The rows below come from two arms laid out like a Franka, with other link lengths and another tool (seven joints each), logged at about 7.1 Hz.
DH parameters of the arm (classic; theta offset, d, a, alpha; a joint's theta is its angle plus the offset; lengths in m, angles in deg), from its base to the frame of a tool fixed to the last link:
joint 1: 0 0.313 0 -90
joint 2: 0 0 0 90
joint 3: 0 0.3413 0.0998 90
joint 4: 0 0 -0.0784 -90
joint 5: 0 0.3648 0 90
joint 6: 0 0 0.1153 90
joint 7: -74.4 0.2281 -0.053 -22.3
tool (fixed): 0 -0.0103 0 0
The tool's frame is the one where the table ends.
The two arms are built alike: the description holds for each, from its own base.
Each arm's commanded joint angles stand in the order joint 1, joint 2, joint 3, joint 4, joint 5, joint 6, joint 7.
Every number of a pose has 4 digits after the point. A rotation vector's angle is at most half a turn.
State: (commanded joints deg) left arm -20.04 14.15 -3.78 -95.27 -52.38 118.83 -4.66; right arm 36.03 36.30 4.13 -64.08 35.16 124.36 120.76
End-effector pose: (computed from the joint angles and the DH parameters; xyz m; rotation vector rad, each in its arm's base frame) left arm 0.6004 -0.4185 0.4665 1.5660 1.5290 -0.3944; right arm 0.5723 0.6068 0.4268 -2.7527 0.4562 0.2631
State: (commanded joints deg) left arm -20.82 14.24 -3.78 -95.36 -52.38 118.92 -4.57; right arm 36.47 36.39 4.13 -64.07 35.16 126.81 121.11
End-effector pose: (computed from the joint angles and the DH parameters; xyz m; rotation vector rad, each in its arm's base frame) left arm 0.5949 -0.4265 0.4647 1.5779 1.5202 -0.4018; right arm 0.5763 0.6120 0.4313 -2.7288 0.4761 0.2276
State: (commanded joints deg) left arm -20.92 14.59 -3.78 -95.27 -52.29 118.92 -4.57; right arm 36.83 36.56 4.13 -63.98 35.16 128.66 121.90
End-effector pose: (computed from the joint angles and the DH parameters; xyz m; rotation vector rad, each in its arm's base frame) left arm 0.5952 -0.4279 0.4610 1.5820 1.5225 -0.4041; right arm 0.5794 0.6165 0.4344 -2.7081 0.5010 0.2088
